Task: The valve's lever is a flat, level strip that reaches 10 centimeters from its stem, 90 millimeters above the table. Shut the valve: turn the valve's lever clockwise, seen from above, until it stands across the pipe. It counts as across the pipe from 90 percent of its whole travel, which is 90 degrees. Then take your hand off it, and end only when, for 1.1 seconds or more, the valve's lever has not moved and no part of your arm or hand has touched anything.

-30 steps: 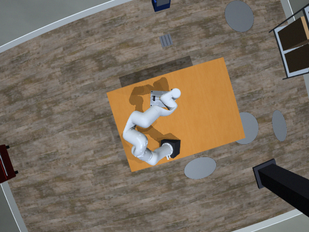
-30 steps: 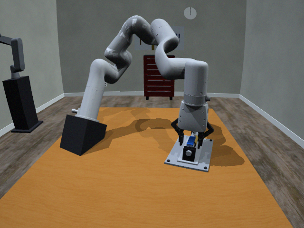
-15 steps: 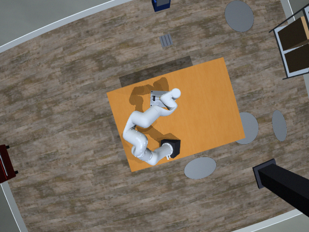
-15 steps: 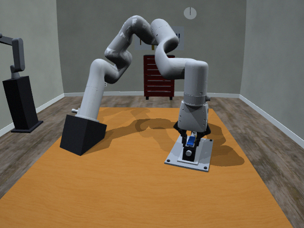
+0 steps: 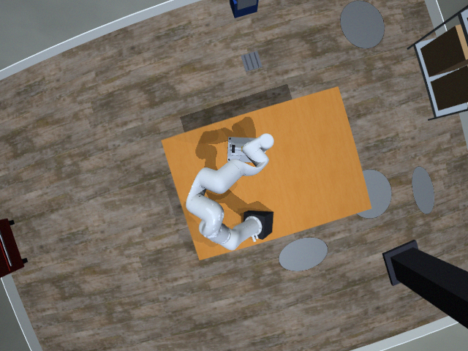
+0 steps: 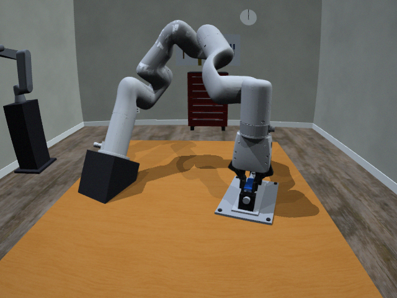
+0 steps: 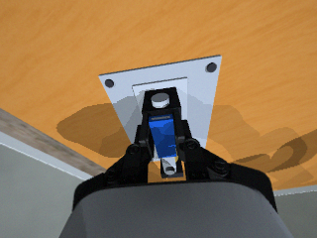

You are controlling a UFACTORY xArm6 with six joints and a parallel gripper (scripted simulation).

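Right now my hand is 20 mm short of the lever and 40 mm to the right of it. Round my hand: baseplate: 30 mm ahead, 70 mm to the left, 90 mm below.
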